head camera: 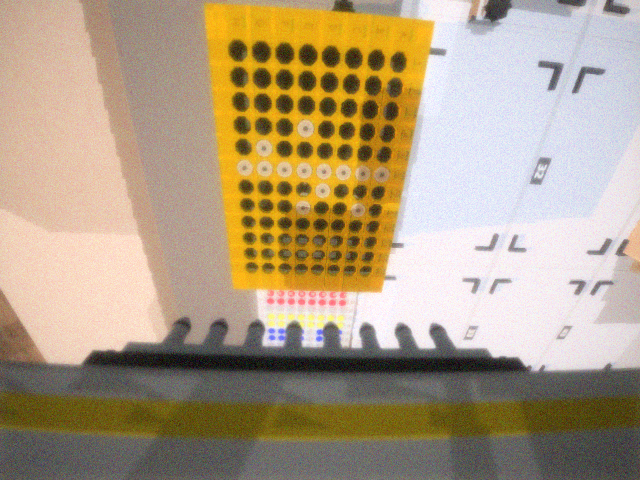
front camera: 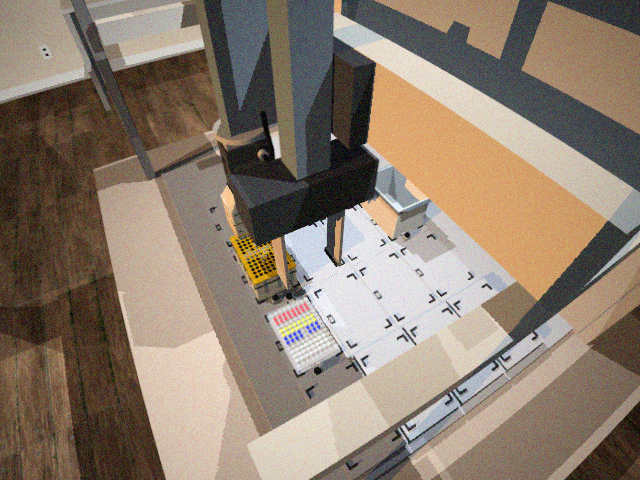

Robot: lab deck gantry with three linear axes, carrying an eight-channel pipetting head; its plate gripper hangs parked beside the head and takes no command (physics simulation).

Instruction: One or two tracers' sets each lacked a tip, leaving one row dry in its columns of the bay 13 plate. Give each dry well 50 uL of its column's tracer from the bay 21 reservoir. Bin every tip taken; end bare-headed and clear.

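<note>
The yellow tip rack [front camera: 257, 280] [head camera: 310, 283] holds one full line of pale tips and several single ones among dark empty holes. The bay 13 plate [front camera: 320, 351] [head camera: 307, 310] shows red, yellow and blue wells; the blue band has a gap. The head hides part of the plate in the head view. The pipetting head [front camera: 315, 201] [head camera: 299, 363] is raised above the deck, its dark nozzles showing no tips in the head view. My parked plate gripper [front camera: 310, 276] hangs with its two fingers apart, nothing between them. I cannot make out the bay 21 reservoir.
A grey open-topped bin [front camera: 412, 219] stands at the far right of the deck, beyond the head in the front view. A pale orange-lit object [front camera: 227, 200] shows partly behind the head's left end. A raised border [front camera: 206, 330] runs along the deck's left side.
</note>
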